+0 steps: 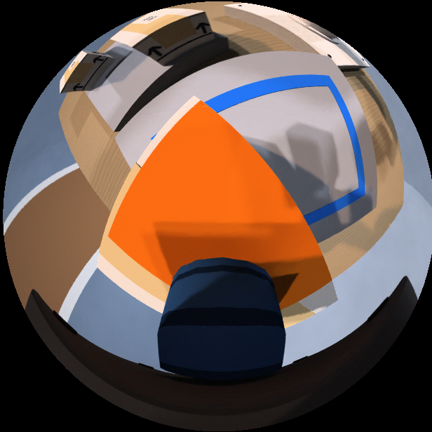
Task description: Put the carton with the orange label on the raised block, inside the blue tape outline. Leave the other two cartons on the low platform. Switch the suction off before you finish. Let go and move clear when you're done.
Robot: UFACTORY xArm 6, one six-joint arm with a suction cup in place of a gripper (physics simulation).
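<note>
The carton with the orange label (210,180) is under my suction cup (221,265), which presses on its label and holds it. The carton is over the raised block (350,220) and hides part of the blue tape outline (352,130). A small bit of tape shows past its left edge. Whether its underside touches the block is hidden. The other two cartons, a larger one (175,40) and a smaller one (85,74), stand upright on the low platform (102,102) at the upper left.
A pale plate with bolts (280,27) lies at the top right. A wooden table (95,150) shows around the platform and block. A brown area with a white border (40,230) is at the left.
</note>
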